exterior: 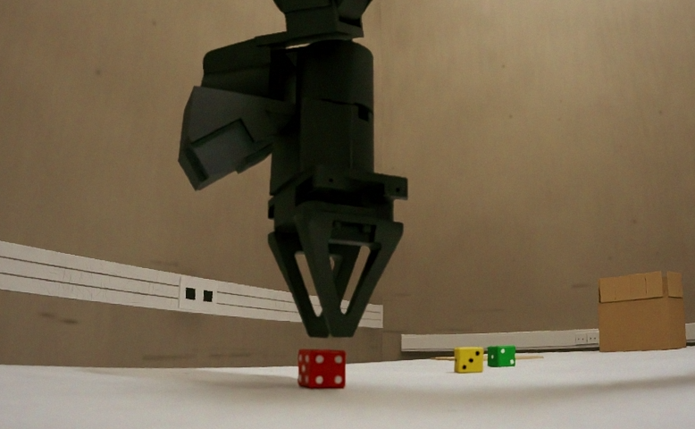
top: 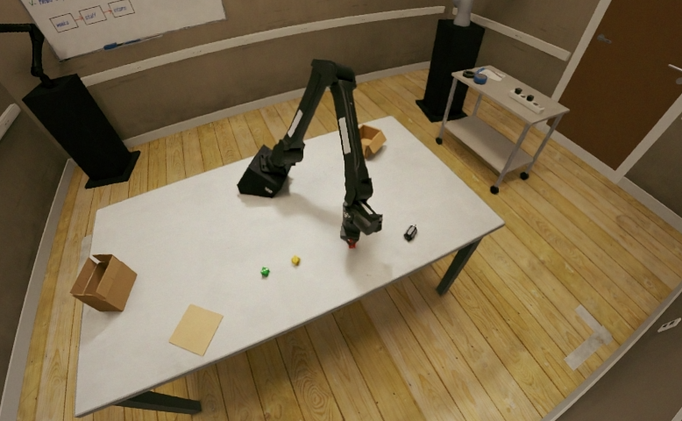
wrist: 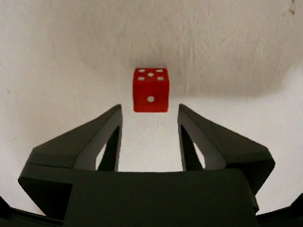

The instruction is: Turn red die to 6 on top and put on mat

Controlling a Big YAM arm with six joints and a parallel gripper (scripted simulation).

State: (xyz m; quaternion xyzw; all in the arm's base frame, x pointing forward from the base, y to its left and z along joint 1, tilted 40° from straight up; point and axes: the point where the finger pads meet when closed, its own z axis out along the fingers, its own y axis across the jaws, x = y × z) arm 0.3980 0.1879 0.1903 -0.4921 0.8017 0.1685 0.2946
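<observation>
The red die lies 30 mm below my hand. From my hand the other things lie so: yellow die: 30 mm ahead, 220 mm to the right, 30 mm below; black object: 250 mm to the left, 20 mm below; green die: 50 mm ahead, 330 mm to the right, 30 mm below.
</observation>
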